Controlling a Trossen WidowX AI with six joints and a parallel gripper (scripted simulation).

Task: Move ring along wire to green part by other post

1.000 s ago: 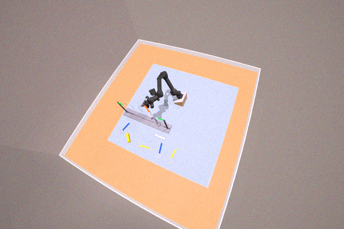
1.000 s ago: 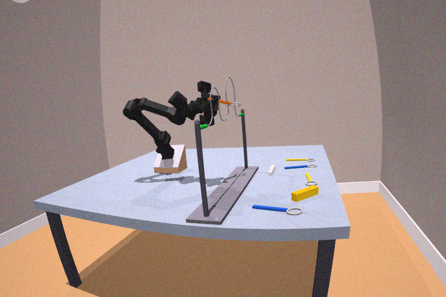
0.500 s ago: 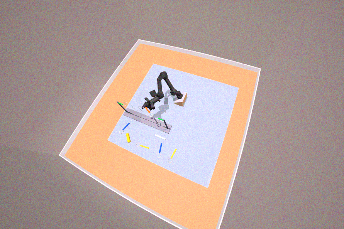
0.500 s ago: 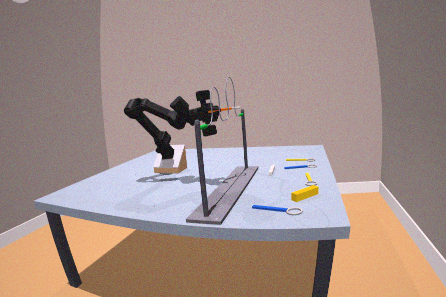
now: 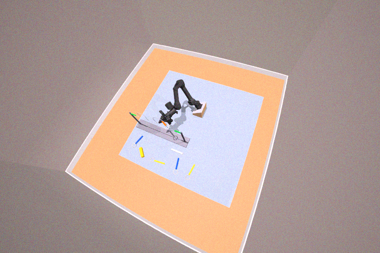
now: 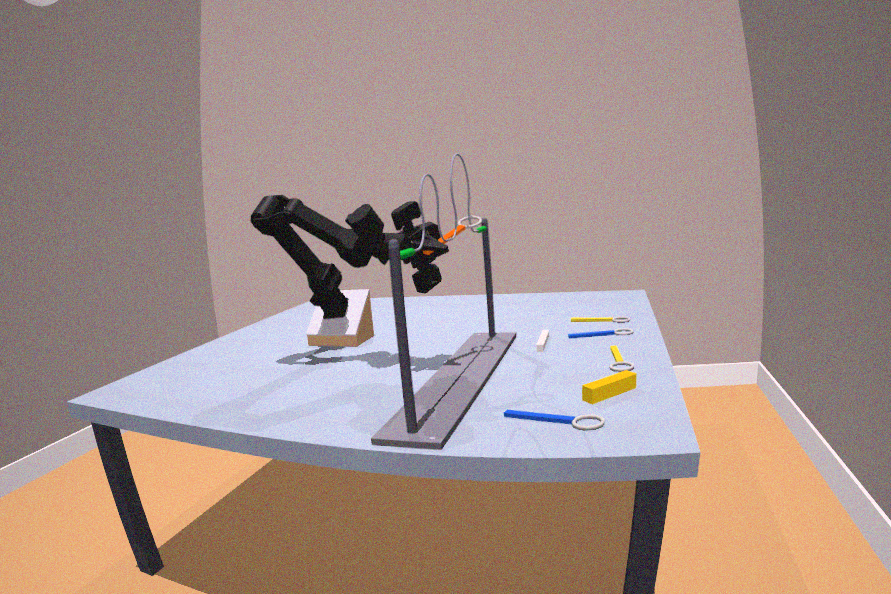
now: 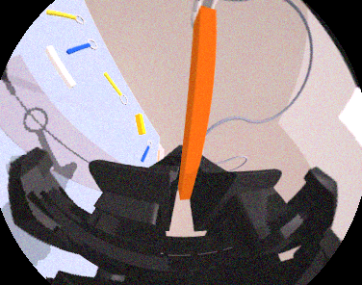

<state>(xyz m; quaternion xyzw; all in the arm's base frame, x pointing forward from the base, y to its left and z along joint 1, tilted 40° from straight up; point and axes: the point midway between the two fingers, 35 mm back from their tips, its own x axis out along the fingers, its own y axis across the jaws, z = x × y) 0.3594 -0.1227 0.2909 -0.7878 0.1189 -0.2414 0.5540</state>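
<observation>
Now: gripper tip 80 mm to the right of the ring with orange handle, 30 mm below it and 10 mm short of it. Also, from my gripper tip: yellow block: 300 mm ahead, 240 mm below, 150 mm to the right; then ring with blue handle: 270 mm to the right, 250 mm below, 220 mm ahead; then white bar: 240 mm below, 220 mm to the left, 170 mm ahead.
</observation>
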